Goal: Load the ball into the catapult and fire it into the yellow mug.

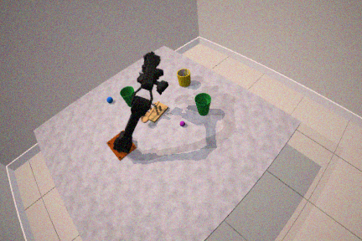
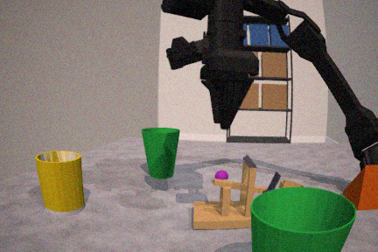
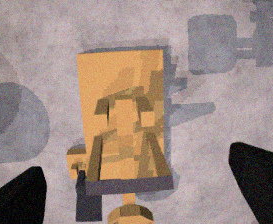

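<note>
The purple ball is 30 mm ahead of my gripper tip, 190 mm to the right of it and 150 mm below it. The rest, counted from my gripper tip: catapult upright frame 50 mm behind, 10 mm to the right, 80 mm below; wooden catapult 70 mm behind, 10 mm to the right, 110 mm below; yellow mug 270 mm ahead, 90 mm to the left, 130 mm below.
</note>
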